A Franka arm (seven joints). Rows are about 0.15 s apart.
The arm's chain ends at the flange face. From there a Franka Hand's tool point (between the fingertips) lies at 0.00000 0.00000 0.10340 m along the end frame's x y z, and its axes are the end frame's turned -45 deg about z.
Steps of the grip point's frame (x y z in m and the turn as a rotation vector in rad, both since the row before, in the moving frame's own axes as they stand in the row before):
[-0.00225 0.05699 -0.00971 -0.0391 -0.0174 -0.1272]
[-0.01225 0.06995 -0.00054 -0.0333 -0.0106 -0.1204]
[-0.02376 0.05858 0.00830 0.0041 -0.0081 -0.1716]
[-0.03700 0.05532 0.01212 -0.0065 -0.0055 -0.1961]
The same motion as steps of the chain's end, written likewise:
[0.03686 0.03787 -0.00962 -0.0400 0.0153 -0.1272]
[0.03895 0.05502 -0.00048 -0.0310 0.0161 -0.1204]
[0.02548 0.05786 0.00830 -0.0028 -0.0086 -0.1716]
[0.01280 0.06442 0.01212 -0.0085 0.0007 -0.1961]

